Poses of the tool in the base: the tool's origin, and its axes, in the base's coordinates. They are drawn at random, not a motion.
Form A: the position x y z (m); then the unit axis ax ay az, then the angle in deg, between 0 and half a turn.
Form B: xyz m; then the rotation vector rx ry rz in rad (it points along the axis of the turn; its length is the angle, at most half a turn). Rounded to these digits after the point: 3 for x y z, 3 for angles.
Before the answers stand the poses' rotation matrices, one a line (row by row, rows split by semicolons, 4 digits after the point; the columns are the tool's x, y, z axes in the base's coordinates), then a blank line. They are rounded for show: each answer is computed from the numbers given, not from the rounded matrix.
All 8 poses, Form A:
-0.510, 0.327, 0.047, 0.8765, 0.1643, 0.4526, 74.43
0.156, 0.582, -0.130, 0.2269, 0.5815, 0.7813, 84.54
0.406, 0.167, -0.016, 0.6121, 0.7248, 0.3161, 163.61
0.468, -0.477, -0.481, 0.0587, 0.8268, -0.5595, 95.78
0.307, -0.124, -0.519, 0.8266, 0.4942, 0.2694, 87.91
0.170, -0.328, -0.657, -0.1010, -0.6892, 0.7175, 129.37
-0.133, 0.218, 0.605, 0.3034, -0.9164, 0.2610, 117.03
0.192, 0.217, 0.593, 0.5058, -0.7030, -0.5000, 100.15
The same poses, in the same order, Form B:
0.8304 -0.3306 0.4485; 0.5413 0.2882 -0.7899; 0.1319 0.8987 0.4183
0.1417 -0.6584 0.7392; 0.8971 0.4011 0.1852; -0.4184 0.6369 0.6475
-0.2252 0.7801 0.5837; 0.9585 0.0700 0.2762; 0.1746 0.6217 -0.7636
-0.0969 0.6100 0.7864; -0.5032 0.6517 -0.5675; -0.8587 -0.4507 0.2438
0.6948 0.1244 0.7084; 0.6628 0.2718 -0.6977; -0.2793 0.9543 0.1064
-0.6177 -0.4409 -0.6512; 0.6684 0.1420 -0.7301; 0.4144 -0.8863 0.2070
-0.3206 -0.6369 -0.7011; -0.1719 0.7670 -0.6182; 0.9315 -0.0776 -0.3554
0.1247 0.0739 -0.9894; -0.9104 0.4051 -0.0844; 0.3945 0.9113 0.1178

-0.510, 0.327, 0.047, 1.139, 0.213, 0.588
0.156, 0.582, -0.130, 0.335, 0.858, 1.153
0.406, 0.167, -0.016, 1.748, 2.070, 0.903
0.468, -0.477, -0.481, 0.098, 1.382, -0.935
0.307, -0.124, -0.519, 1.268, 0.758, 0.413
0.170, -0.328, -0.657, -0.228, -1.556, 1.620
-0.133, 0.218, 0.605, 0.620, -1.872, 0.533
0.192, 0.217, 0.593, 0.884, -1.229, -0.874

